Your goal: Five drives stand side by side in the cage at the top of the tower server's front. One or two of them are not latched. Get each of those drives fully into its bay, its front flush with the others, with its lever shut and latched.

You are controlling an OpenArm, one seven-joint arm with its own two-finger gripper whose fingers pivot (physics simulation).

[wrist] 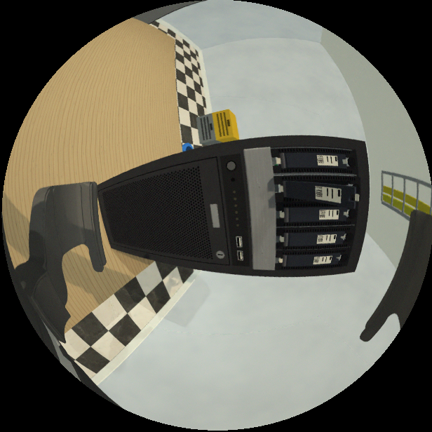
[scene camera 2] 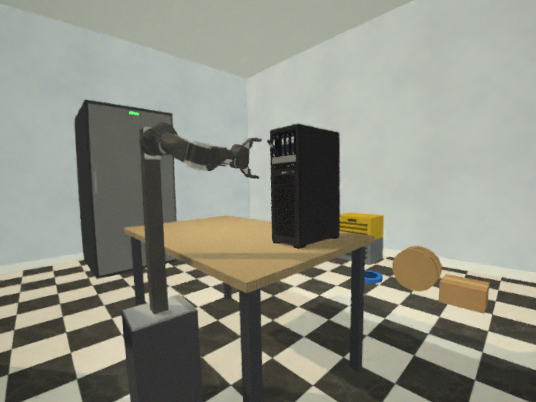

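Note:
The black tower server [scene camera 2: 318, 185] [wrist: 160, 205] stands upright on the table, five drives side by side in its top cage. In the wrist view the tower lies sideways, its top to the right. The second drive from the top there [wrist: 300, 191] looks nearer than its neighbours; its lever [wrist: 345, 195] is tilted out a little, its tip beyond the others. In the scene view a small dark lever tip [scene camera 2: 270, 143] juts from the cage's left part. The other drives, such as the first [wrist: 302, 160] and third [wrist: 304, 214], look level, levers shut. My gripper [scene camera 2: 258, 158] [wrist: 211, 264] is wide open, empty, in front of the cage, apart from it.
The wooden table [scene camera 2: 200, 237] [wrist: 115, 90] carries the tower near its far right edge. A grey cabinet [scene camera 2: 127, 195] stands behind the arm. A yellow and grey box [scene camera 2: 367, 225] [wrist: 226, 125], a blue ring [scene camera 2: 375, 281], a round wooden piece [scene camera 2: 414, 269] and a brown block [scene camera 2: 462, 294] are beyond the table.

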